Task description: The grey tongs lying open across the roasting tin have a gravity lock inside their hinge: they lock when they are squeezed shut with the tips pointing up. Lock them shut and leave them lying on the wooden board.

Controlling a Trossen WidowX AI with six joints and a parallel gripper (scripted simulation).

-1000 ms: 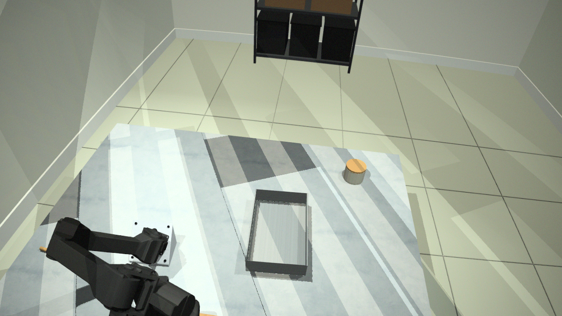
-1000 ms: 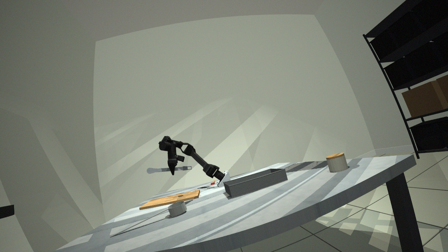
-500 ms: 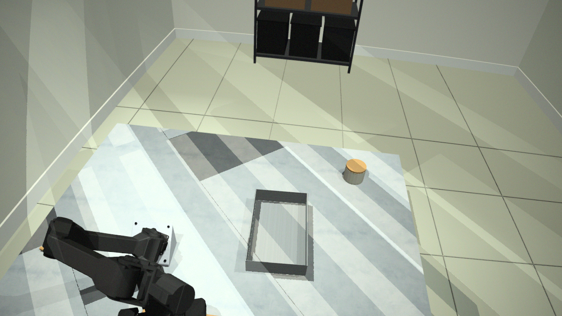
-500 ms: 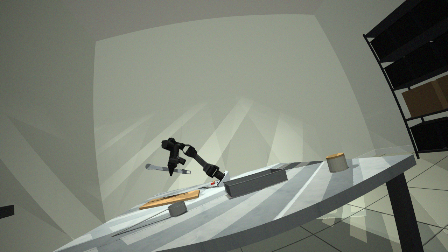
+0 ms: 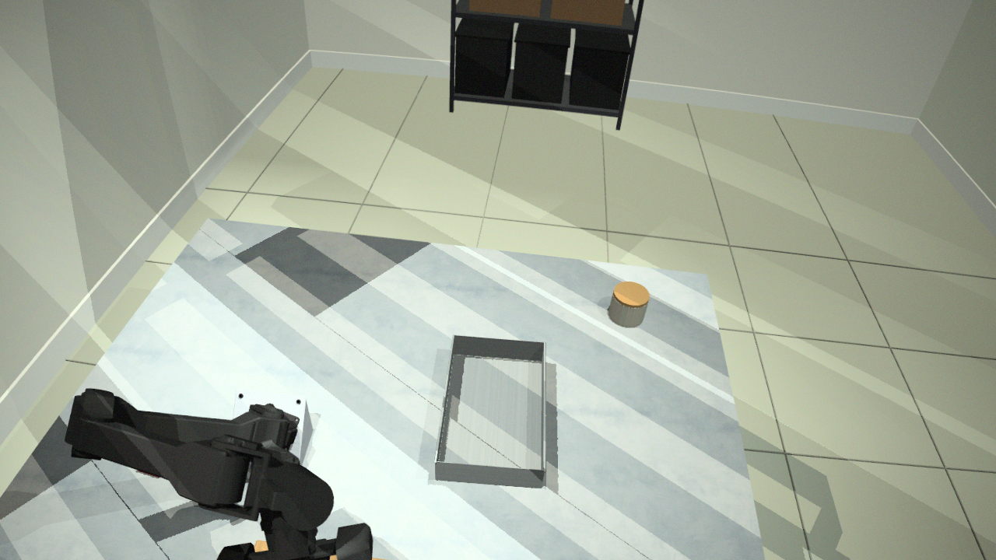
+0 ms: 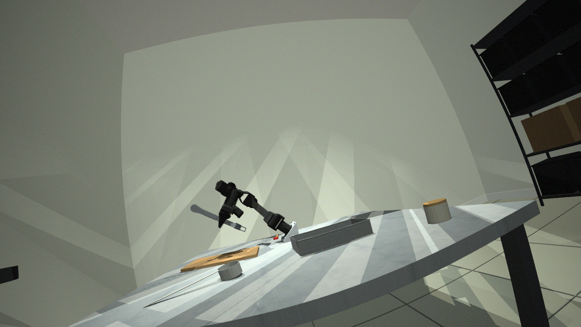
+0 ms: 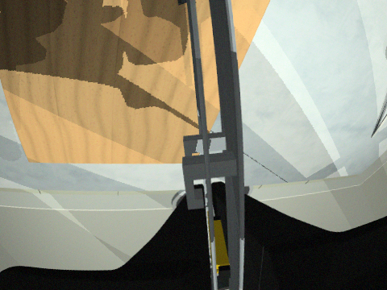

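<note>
The yellow mark lies 20 mm behind my gripper tip, 20 mm to the left of it and 30 mm above it. From my gripper tip the other things lie so: wooden board (30 mm behind, 30 mm to the right, 160 mm below); then roasting tin (120 mm ahead, 500 mm to the left, 140 mm below).
</note>
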